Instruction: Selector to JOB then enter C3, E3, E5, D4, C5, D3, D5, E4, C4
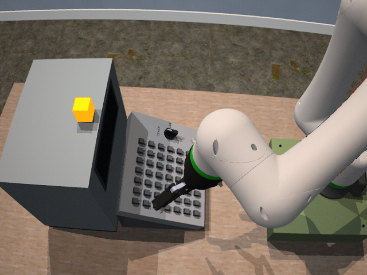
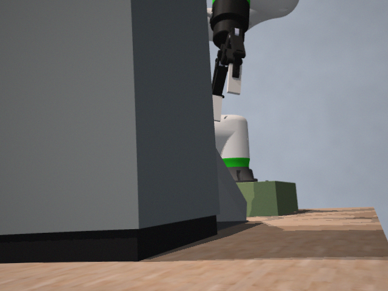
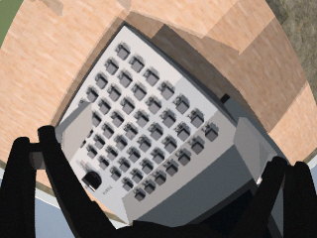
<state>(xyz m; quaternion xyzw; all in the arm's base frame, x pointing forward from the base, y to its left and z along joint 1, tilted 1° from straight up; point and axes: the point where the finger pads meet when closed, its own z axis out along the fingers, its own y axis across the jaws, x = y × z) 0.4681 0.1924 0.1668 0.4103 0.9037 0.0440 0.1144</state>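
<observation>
Right now the C3 key is 14 cm below my hand, 9 cm ahead of it and 7 cm to the right of it. From my hand the other things lie so: black selector knob: 27 cm to the right, 14 cm below, 9 cm ahead; then grey keypad: 19 cm below, 16 cm to the right, 10 cm ahead.
</observation>
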